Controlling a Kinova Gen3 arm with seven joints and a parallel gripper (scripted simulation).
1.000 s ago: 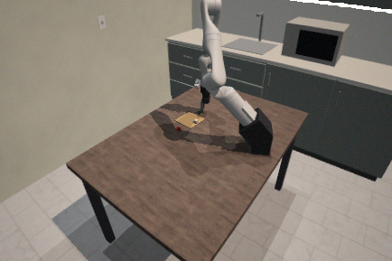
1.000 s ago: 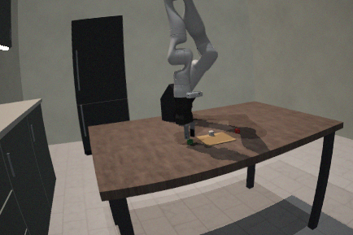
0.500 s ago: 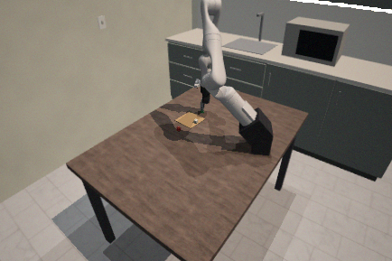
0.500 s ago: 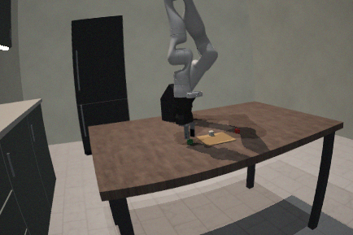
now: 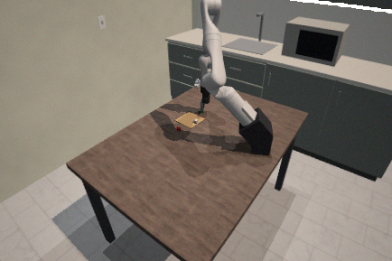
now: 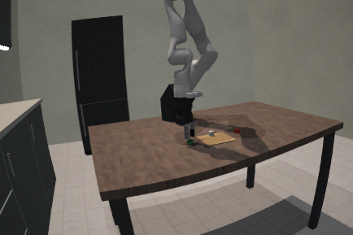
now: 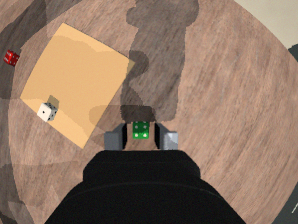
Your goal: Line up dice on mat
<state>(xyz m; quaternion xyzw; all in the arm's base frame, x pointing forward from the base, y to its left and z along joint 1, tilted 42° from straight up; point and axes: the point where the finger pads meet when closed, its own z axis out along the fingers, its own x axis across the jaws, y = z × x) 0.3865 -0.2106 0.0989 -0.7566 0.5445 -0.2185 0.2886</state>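
My hand is 40 mm above the green die. Also, from my hand: red die 10 mm ahead, 250 mm to the left, 40 mm below; then white die 30 mm behind, 130 mm to the left, 30 mm below; then tan mat 20 mm ahead, 120 mm to the left, 40 mm below.
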